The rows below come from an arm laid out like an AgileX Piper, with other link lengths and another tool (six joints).
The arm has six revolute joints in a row. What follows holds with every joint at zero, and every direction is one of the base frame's. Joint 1 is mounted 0.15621 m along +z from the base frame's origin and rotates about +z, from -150 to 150 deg. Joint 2 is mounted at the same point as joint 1 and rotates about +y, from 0 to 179.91 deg. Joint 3 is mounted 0.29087 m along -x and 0.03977 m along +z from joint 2 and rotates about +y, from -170 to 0 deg. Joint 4 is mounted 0.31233 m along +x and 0.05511 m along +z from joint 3 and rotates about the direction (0.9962, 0, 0.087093), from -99.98 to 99.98 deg. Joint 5 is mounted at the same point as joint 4 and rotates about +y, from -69.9 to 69.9 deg. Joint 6 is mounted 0.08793 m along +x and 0.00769 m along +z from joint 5 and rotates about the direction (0.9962, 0, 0.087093), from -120 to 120 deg. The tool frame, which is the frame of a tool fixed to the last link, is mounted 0.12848 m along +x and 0.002 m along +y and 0.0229 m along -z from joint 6; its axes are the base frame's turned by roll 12.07, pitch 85.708 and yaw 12.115 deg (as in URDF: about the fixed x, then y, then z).
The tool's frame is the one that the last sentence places.
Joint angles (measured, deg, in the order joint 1, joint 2, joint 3, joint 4, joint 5, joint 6), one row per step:
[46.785 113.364 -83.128 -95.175 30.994 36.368]
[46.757 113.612 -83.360 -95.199 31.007 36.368]
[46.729 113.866 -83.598 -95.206 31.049 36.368]
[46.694 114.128 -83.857 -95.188 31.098 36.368]
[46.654 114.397 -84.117 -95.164 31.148 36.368]
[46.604 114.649 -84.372 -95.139 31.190 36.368]
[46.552 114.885 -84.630 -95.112 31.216 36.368]
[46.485 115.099 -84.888 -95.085 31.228 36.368]
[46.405 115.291 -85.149 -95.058 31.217 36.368]
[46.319 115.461 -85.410 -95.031 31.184 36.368]
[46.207 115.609 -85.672 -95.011 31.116 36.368]
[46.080 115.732 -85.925 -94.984 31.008 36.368]
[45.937 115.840 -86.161 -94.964 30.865 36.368]
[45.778 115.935 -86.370 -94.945 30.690 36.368]
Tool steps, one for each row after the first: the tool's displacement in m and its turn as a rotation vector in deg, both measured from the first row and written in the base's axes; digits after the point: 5 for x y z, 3 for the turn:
[0.00091 0.00047 -0.00072 -0.029 -0.010 -0.029]
[0.00184 0.00085 -0.00146 -0.055 -0.019 -0.092]
[0.00285 0.00118 -0.00216 -0.057 -0.023 -0.179]
[0.00389 0.00147 -0.00296 -0.060 -0.020 -0.274]
[0.00496 0.00166 -0.00362 -0.052 -0.021 -0.373]
[0.00603 0.00188 -0.00413 -0.025 -0.028 -0.460]
[0.00715 0.00199 -0.00442 0.021 -0.045 -0.549]
[0.00833 0.00206 -0.00449 0.091 -0.070 -0.631]
[0.00952 0.00213 -0.00435 0.181 -0.103 -0.699]
[0.01083 0.00207 -0.00400 0.292 -0.143 -0.758]
[0.01215 0.00197 -0.00352 0.427 -0.175 -0.798]
[0.01351 0.00179 -0.00304 0.564 -0.199 -0.821]
[0.01487 0.00150 -0.00267 0.698 -0.202 -0.829]

